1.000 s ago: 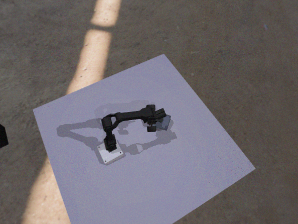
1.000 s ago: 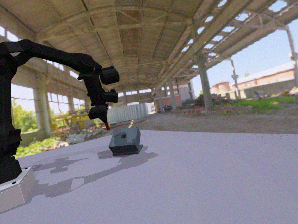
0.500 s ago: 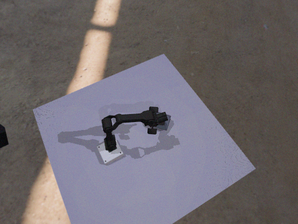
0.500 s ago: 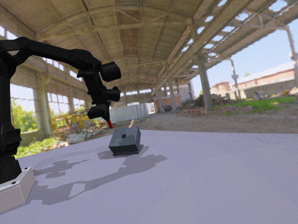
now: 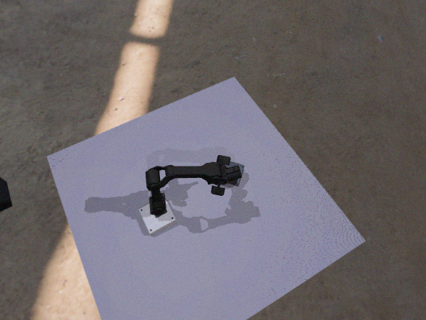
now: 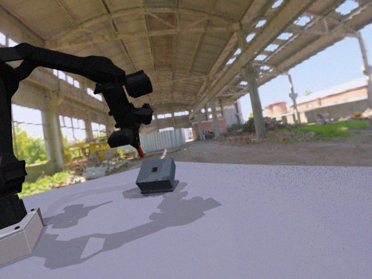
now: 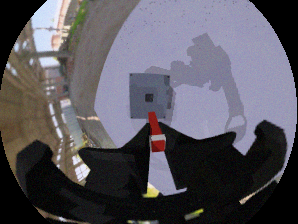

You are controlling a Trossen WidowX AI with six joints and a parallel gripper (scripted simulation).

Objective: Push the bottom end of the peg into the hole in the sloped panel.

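Now: the grey sloped panel 120 mm below my gripper tip, 70 mm ahead of it and 40 mm to the left of it. Round my gripper tip: red peg (10 mm to the right, 10 mm behind, 10 mm above).
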